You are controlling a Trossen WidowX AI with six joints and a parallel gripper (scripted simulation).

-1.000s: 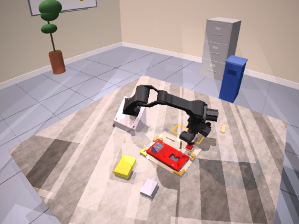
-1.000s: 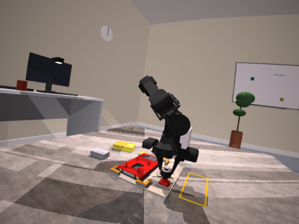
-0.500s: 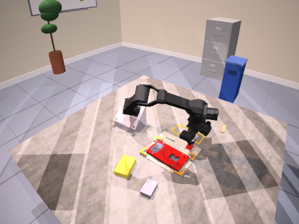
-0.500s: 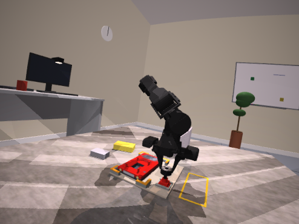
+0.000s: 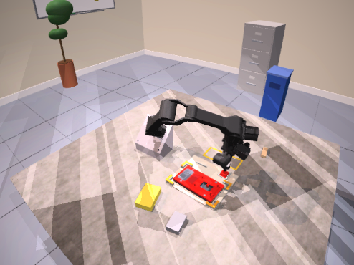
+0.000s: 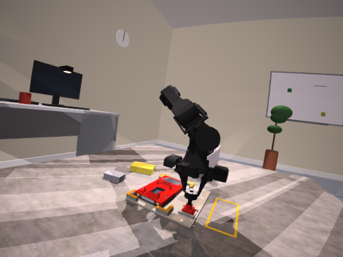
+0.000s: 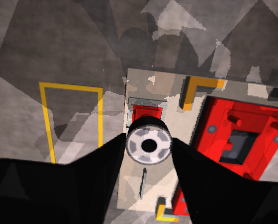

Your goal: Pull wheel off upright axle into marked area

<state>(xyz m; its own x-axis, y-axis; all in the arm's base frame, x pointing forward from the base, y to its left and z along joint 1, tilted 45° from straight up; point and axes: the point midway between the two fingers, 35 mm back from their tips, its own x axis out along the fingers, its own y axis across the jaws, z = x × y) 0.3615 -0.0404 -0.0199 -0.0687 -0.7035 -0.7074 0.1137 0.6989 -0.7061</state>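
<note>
Right now the axle is 3 cm below my gripper tip. Round my gripper tip: small tan block: 25 cm to the left, 14 cm ahead, 6 cm below; grey block: 33 cm to the right, 6 cm behind, 5 cm below; wheel: right at my gripper tip.
</note>
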